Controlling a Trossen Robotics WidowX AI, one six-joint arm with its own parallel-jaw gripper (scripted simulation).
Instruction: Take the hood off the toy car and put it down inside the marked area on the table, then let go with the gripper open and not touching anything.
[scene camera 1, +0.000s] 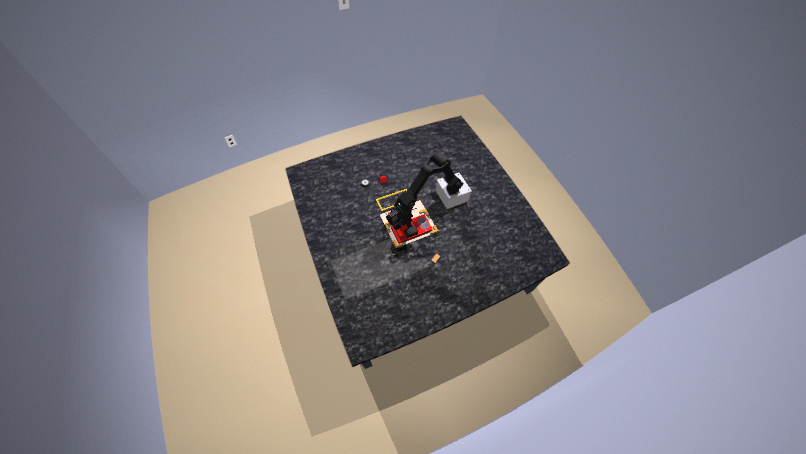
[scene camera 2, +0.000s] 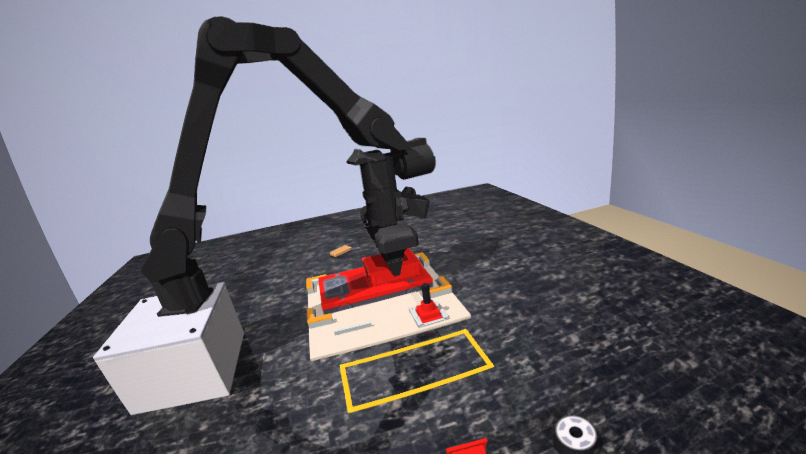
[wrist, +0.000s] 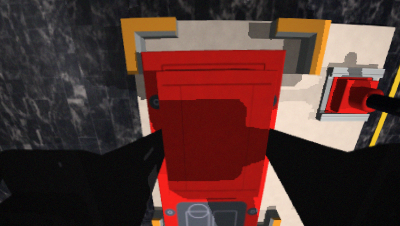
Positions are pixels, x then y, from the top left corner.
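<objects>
My gripper (scene camera 2: 391, 266), 0.62 m from the lens. Red hood (scene camera 2: 377, 272), 0.58 m from the lens.
</objects>
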